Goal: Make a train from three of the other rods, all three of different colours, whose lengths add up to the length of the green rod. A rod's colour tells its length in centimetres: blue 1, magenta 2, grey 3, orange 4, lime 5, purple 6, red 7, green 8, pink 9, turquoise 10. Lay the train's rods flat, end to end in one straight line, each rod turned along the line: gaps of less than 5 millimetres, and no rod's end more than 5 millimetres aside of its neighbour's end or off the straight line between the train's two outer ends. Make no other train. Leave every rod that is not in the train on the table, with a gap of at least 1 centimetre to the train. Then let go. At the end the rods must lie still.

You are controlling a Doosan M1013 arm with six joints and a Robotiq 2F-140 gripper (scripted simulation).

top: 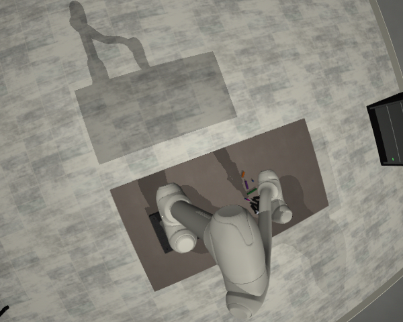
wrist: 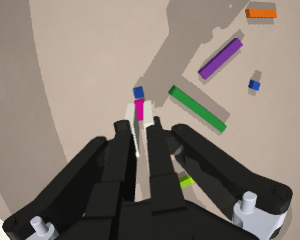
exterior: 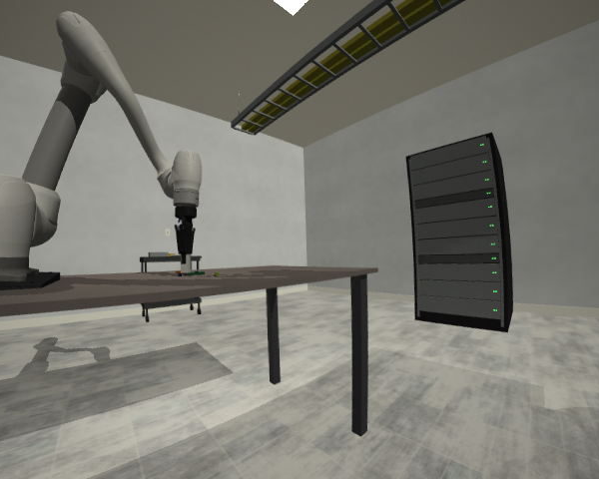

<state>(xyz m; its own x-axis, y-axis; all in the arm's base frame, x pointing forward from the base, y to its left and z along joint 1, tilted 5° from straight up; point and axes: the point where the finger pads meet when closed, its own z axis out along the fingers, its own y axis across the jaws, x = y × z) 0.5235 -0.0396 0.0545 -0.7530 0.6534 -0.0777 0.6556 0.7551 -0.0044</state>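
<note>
Right now my hand is 3 cm above the magenta rod. Round my hand: lime rod: 10 cm ahead, 5 cm to the right, 4 cm below; then purple rod: 3 cm ahead, 10 cm to the left, 4 cm below; then green rod: 5 cm ahead, 4 cm to the left, 4 cm below.
</note>
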